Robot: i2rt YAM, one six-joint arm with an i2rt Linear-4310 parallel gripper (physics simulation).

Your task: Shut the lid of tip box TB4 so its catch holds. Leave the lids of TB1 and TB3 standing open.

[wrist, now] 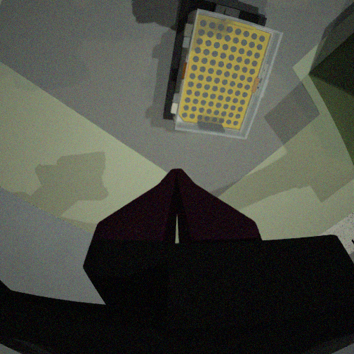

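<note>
A tip box (225, 72) with a yellow rack full of grey round holes is in the upper middle of the wrist view. A clear lid (257, 107) lies over the rack, which looks pale through it. Orange tabs show on its left and right sides. I cannot tell whether the catch holds, and no TB label is readable. My gripper (176, 177) is shut and empty, with its dark red fingertips together below the box in the view, apart from it. The other tip boxes named in the task cannot be made out.
A black bar (174, 95) runs along the box's left side, and a black part shows behind its top edge. A dark green object (337, 75) stands at the right edge. Shadows and pale green areas cross the grey surface.
</note>
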